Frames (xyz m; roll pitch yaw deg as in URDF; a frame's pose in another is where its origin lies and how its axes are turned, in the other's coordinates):
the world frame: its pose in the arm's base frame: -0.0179 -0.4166 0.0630 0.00 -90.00 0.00
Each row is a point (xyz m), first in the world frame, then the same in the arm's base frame.
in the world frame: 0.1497 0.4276 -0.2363
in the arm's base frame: 0.2184 0.0110 0.2127
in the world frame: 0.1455 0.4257 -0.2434
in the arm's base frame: 0.2255 0.0091 0.2085
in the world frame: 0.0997 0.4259 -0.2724
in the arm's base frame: 0.2545 0.0093 0.1627
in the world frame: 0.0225 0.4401 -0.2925
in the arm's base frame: 0.2746 0.0235 0.0855
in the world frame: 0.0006 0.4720 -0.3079
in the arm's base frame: 0.2900 0.0554 0.0636
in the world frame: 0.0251 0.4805 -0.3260
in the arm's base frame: 0.3081 0.0639 0.0881
